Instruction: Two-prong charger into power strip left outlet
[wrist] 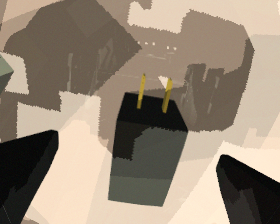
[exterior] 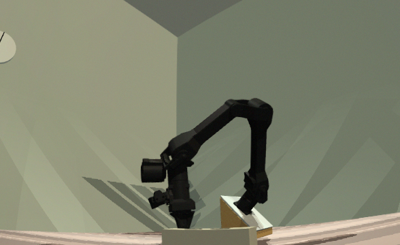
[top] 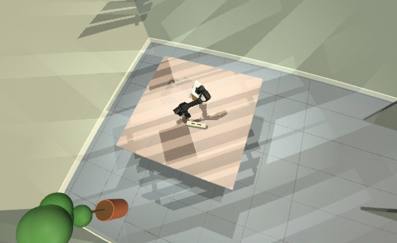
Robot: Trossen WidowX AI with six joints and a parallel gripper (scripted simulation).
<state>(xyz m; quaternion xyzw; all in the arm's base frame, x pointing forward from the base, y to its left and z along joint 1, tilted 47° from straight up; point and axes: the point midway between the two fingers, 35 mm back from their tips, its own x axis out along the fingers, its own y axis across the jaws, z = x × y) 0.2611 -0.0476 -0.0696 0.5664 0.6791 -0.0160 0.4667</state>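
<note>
Now: gripper tip 10 mm short of the black two-prong charger, 10 mm to the left of it and 10 mm above it.
</note>
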